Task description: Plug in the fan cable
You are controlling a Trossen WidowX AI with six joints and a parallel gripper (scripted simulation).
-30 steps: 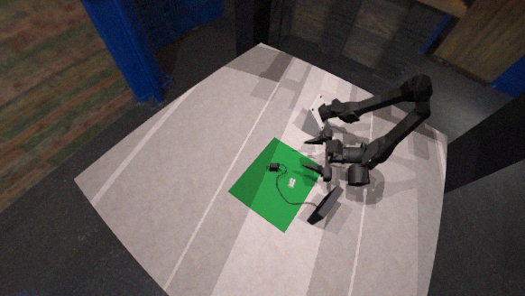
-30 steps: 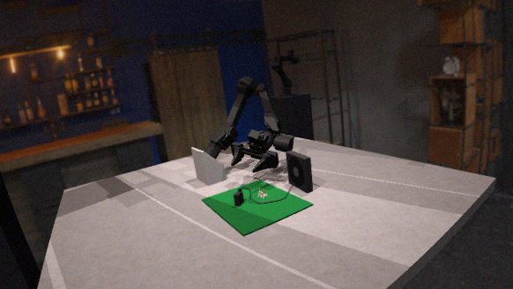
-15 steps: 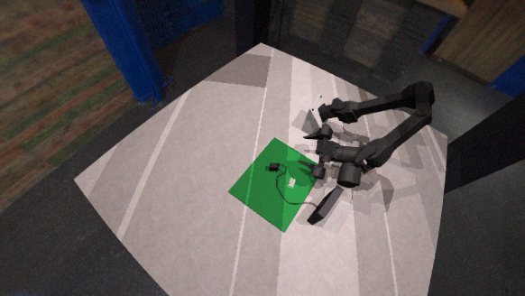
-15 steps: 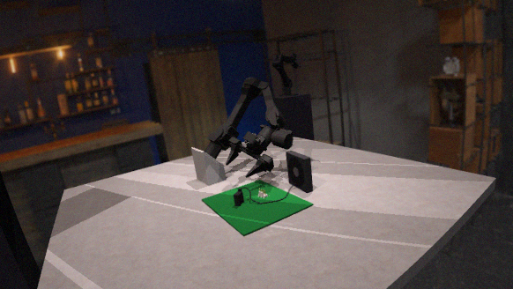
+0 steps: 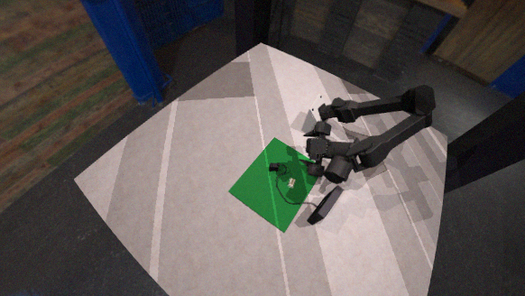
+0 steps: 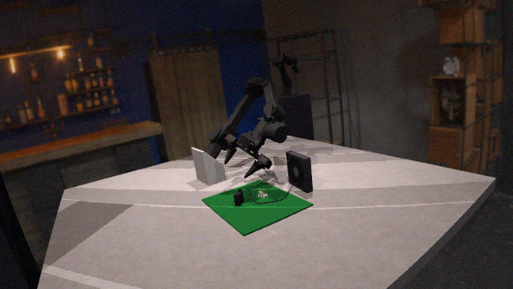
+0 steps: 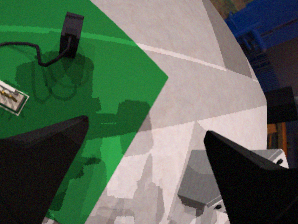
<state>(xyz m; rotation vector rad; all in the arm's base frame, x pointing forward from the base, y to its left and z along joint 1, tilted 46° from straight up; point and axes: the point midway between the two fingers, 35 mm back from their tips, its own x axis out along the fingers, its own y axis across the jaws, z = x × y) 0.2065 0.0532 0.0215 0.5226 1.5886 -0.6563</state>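
My gripper tip is 110 mm short of the black plug, 60 mm above it and 40 mm to the left of it. From my gripper tip the other things lie so: white four-pin header 110 mm ahead, 80 mm below, 50 mm to the left; black fan 180 mm to the left, 120 mm ahead, 20 mm below; green board 130 mm ahead, 90 mm below.
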